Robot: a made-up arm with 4 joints. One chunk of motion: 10 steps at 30 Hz.
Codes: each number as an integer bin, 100 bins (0 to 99) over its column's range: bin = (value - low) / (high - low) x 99, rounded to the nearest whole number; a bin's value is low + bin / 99 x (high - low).
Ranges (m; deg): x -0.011..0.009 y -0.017..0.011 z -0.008..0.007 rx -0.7..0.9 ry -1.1..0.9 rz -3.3..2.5
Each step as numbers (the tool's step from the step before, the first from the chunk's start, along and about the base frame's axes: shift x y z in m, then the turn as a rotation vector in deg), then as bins.
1 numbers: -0.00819 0.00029 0.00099 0.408 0.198 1.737
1 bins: 14 61 59 69 64 86
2 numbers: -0.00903 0.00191 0.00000 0.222 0.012 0.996
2 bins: 10 67 53 57 55 73
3 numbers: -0.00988 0.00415 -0.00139 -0.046 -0.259 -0.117
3 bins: 6 75 44 40 42 54
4 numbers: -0.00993 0.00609 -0.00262 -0.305 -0.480 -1.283
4 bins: 5 82 36 24 31 34
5 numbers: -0.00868 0.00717 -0.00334 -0.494 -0.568 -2.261
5 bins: 11 85 31 13 26 18
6 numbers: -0.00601 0.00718 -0.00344 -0.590 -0.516 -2.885
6 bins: 25 85 30 7 29 7
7 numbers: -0.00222 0.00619 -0.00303 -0.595 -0.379 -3.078
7 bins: 43 82 33 6 36 4
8 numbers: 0.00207 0.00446 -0.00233 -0.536 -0.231 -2.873
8 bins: 65 76 37 10 43 7
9 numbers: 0.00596 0.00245 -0.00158 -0.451 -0.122 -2.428
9 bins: 84 69 42 15 48 15
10 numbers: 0.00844 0.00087 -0.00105 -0.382 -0.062 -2.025
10 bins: 96 63 46 20 51 22
